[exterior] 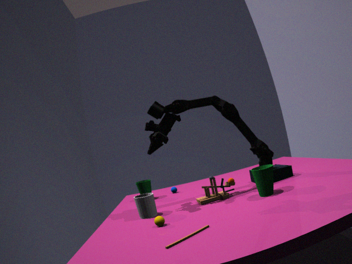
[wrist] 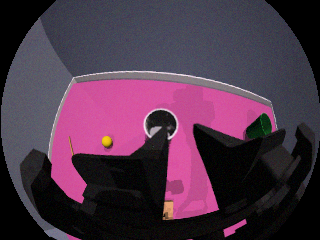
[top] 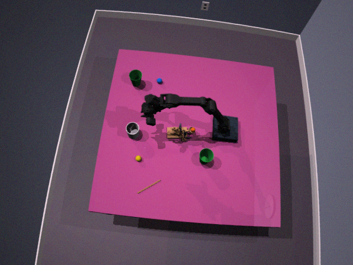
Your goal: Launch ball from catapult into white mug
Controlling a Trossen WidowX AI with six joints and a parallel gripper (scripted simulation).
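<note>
Now: gripper tip 34 cm past the orange ball, 21 cm above it and 6 cm to the left of it. The rest, counted from my gripper tip: yellow ball: 26 cm below, 21 cm to the left, 2 cm behind; then white mug: 25 cm below, 6 cm ahead, 3 cm to the left; then wooden catapult: 28 cm behind, 22 cm below, 3 cm to the right.
</note>
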